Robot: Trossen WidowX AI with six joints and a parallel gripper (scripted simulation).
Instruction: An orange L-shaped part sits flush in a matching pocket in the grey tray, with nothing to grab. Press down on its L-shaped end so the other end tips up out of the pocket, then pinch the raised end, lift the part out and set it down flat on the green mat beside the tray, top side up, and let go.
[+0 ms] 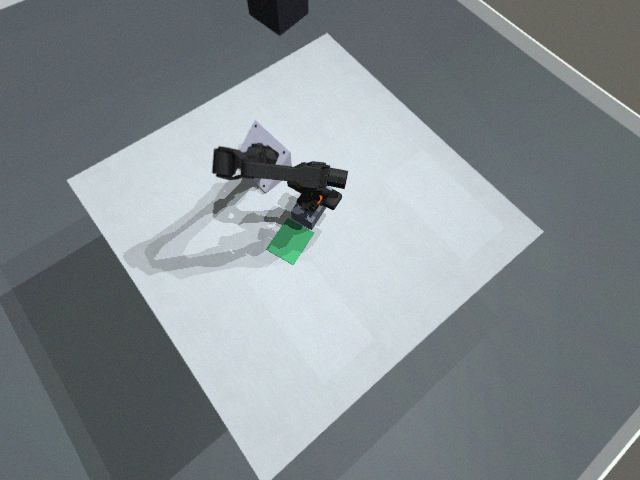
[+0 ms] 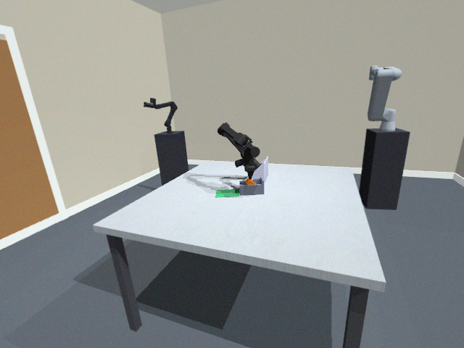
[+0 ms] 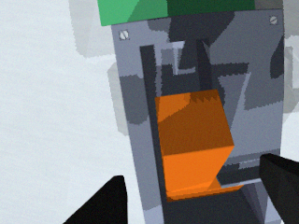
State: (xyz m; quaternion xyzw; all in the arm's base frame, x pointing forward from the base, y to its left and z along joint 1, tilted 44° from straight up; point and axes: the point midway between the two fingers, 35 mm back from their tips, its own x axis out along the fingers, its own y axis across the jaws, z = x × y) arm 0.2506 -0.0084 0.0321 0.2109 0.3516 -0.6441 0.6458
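Now: gripper tip 6 cm above the orange L-shaped part, 3 cm to the right of it and 2 cm past it. From my gripper tip the other things lie so: green mat 14 cm to the right, 12 cm below, 1 cm ahead.
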